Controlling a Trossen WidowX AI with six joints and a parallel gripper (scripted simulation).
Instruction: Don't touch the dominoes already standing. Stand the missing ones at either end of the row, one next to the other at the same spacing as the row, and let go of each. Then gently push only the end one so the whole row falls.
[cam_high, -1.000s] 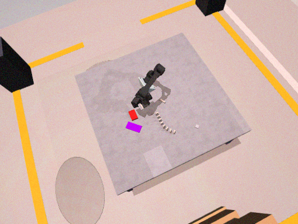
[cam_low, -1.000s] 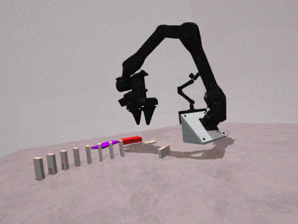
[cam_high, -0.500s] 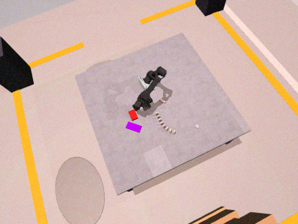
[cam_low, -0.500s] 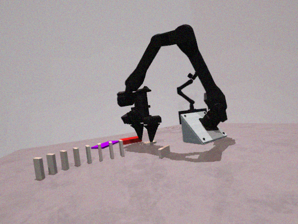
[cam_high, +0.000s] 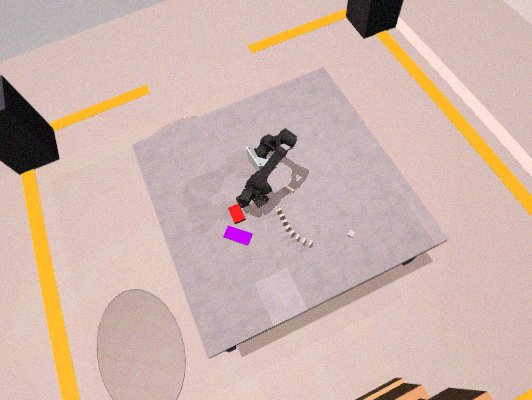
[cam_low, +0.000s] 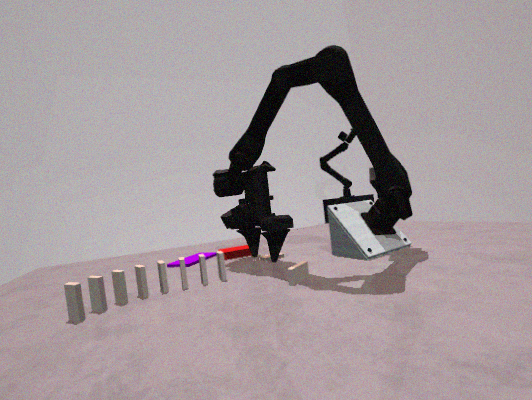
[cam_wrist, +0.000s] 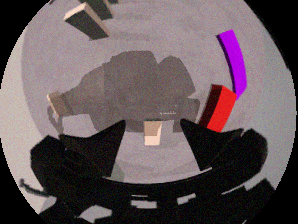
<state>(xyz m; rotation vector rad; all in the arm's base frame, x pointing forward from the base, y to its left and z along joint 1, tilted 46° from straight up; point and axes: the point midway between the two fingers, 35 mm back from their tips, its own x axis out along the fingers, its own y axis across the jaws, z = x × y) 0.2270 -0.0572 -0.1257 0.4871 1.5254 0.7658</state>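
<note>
My gripper tip is 30 mm short of the flat red patch, 120 mm to the left of it and 10 mm below it. Round my gripper tip: flat purple patch (140 mm ahead, 160 mm to the right).
</note>
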